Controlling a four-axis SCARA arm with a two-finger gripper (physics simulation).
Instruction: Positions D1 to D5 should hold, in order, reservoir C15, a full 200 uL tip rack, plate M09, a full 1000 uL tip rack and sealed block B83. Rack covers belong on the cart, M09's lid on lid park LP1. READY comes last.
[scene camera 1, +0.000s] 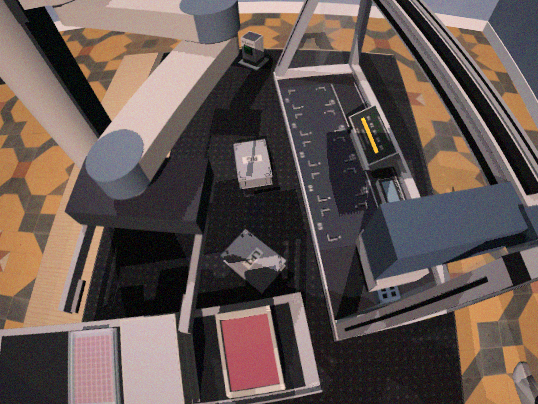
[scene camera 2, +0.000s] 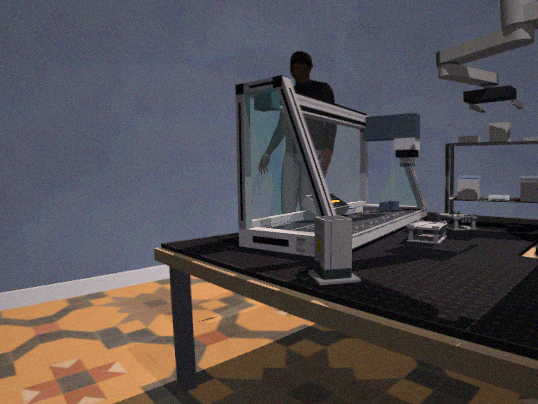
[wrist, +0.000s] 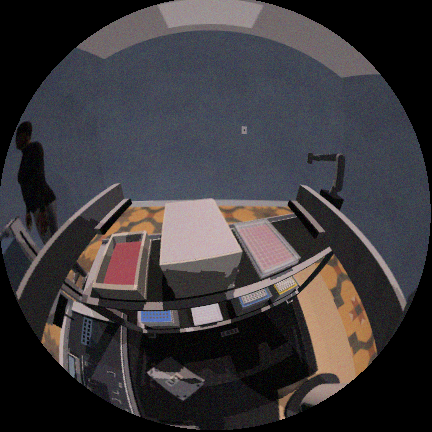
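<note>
My gripper (scene camera 1: 127, 317) (scene camera 2: 498, 106) (wrist: 207, 190) is open and empty, high above the table beside the cart. On the cart's top shelf, in the wrist view, stand a pale open trough with red contents (scene camera 1: 250, 352) (wrist: 122, 262), a tall white box (scene camera 1: 150, 360) (wrist: 200, 232) and a clear-edged pink plate (scene camera 1: 93, 365) (wrist: 267, 247). On the lower shelf stand a blue rack (wrist: 156, 316), a white plate (wrist: 206, 314), a blue-edged tip rack (wrist: 255, 297) and a yellow-edged tip rack (wrist: 285, 285). Their labels are not readable. The deck (scene camera 1: 310, 115) shows no labware on D1 to D5. Lid park LP1 (scene camera 1: 235, 255) (wrist: 175, 378) is bare.
The RG stand (scene camera 1: 254, 162) (scene camera 2: 426, 231) is beside the deck. A tilted display (scene camera 1: 372, 135) is at the deck's far side. A blue pipetting head (scene camera 1: 445, 230) (scene camera 2: 393, 127) hangs over the deck's end. A small device (scene camera 1: 252, 47) (scene camera 2: 333, 247) stands at the table corner. A person (scene camera 2: 315, 95) (wrist: 35, 175) stands behind.
</note>
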